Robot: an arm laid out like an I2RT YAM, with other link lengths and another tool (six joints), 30 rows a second.
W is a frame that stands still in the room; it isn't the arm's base.
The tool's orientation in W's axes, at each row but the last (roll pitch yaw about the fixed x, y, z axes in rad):
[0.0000, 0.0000, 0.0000]
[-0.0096, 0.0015, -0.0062]
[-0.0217, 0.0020, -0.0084]
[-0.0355, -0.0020, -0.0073]
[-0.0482, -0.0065, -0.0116]
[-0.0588, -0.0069, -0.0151]
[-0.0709, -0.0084, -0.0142]
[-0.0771, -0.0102, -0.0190]
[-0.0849, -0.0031, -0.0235]
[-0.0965, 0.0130, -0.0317]
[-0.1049, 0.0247, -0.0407]
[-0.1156, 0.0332, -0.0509]
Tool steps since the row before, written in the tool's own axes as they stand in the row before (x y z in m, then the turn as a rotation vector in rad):
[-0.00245, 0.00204, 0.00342, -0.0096, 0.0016, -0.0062]
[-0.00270, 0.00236, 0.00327, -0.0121, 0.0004, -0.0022]
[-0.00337, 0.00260, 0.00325, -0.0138, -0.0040, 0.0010]
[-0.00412, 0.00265, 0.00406, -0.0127, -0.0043, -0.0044]
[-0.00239, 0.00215, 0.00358, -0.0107, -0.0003, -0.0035]
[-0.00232, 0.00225, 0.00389, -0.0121, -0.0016, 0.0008]
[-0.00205, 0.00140, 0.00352, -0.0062, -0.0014, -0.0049]
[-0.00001, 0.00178, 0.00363, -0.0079, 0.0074, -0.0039]
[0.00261, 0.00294, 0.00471, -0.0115, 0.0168, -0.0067]
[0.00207, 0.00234, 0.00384, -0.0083, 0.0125, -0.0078]
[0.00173, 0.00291, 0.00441, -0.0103, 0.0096, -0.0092]
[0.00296, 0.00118, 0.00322, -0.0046, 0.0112, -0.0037]
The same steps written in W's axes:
[-0.00245, 0.00204, 0.00342, -0.0096, 0.0016, -0.0062]
[-0.00268, 0.00241, 0.00325, -0.0121, 0.0005, -0.0022]
[-0.00334, 0.00270, 0.00320, -0.0138, -0.0039, 0.0011]
[-0.00411, 0.00282, 0.00396, -0.0127, -0.0044, -0.0043]
[-0.00239, 0.00235, 0.00346, -0.0107, -0.0003, -0.0036]
[-0.00231, 0.00251, 0.00373, -0.0121, -0.0014, 0.0008]
[-0.00206, 0.00168, 0.00339, -0.0062, -0.0017, -0.0048]
[-0.00001, 0.00205, 0.00348, -0.0077, 0.0072, -0.0045]
[0.00267, 0.00327, 0.00445, -0.0111, 0.0164, -0.0081]
[0.00220, 0.00263, 0.00357, -0.0080, 0.0120, -0.0089]
[0.00197, 0.00328, 0.00404, -0.0102, 0.0090, -0.0099]
[0.00313, 0.00139, 0.00296, -0.0042, 0.0109, -0.0048]

